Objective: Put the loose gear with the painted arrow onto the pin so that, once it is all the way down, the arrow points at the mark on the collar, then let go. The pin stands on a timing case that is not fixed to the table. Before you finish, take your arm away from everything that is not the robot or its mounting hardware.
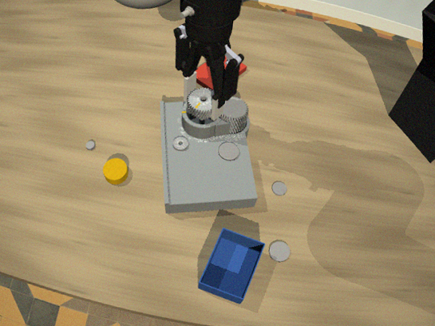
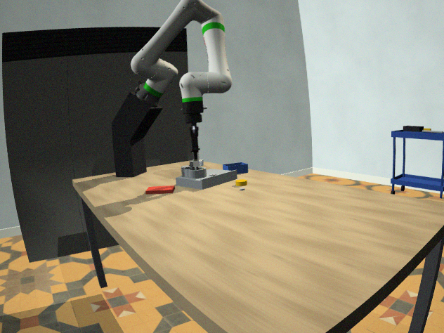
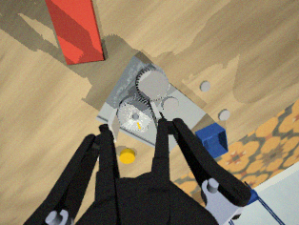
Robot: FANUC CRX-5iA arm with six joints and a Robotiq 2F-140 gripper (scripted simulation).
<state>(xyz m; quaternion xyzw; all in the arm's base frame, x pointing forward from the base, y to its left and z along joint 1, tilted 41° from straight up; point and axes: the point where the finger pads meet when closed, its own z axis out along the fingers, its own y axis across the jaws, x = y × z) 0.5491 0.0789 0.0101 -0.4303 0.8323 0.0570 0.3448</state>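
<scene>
Right now my hand is 2 cm above the gear. From my hand the other things lie so: red block 19 cm to the right, 11 cm below; then yellow puck 14 cm ahead, 14 cm to the left, 11 cm below; then small grey disc 22 cm ahead, 9 cm to the left, 12 cm below.
</scene>
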